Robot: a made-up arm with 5 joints.
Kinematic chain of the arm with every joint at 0, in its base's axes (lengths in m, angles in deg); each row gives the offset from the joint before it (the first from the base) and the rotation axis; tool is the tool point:
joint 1: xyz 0 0 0.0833 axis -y
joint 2: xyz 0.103 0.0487 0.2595 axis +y
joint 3: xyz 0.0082 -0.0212 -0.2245 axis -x
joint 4: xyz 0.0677 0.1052 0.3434 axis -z
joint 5: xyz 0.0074 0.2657 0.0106 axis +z
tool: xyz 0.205 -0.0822 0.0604
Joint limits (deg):
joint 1: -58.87..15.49
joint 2: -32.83..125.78
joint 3: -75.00..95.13
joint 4: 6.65..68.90
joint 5: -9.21..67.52
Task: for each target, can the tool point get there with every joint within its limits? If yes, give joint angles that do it. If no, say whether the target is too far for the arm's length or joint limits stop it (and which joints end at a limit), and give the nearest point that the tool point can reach.
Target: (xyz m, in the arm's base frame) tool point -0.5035 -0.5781 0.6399
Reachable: no: joint limits stop it (at a limit: joint 1, joint 2, joint 3, joint 4) | nearest point -0.1872 -0.3657 0.2580 | short by 0.539 m
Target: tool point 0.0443 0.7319 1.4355
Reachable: no: too far | nearest point 0.0273 0.3949 0.9180 | short by 0.618 m
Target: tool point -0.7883 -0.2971 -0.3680
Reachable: no: joint limits stop it (at a limit: joint 1, joint 5) | nearest point -0.2232 -0.1922 -0.1038 | short by 0.633 m
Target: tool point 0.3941 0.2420 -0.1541
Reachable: yes | joints -41.64 46.32 26.28 56.58 5.85
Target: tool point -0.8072 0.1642 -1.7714
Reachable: no: too far | nearest point -0.1296 0.3949 -0.5818 | short by 1.388 m
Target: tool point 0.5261 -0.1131 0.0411
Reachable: yes | joints 3.24 60.43 -40.82 52.96 51.57
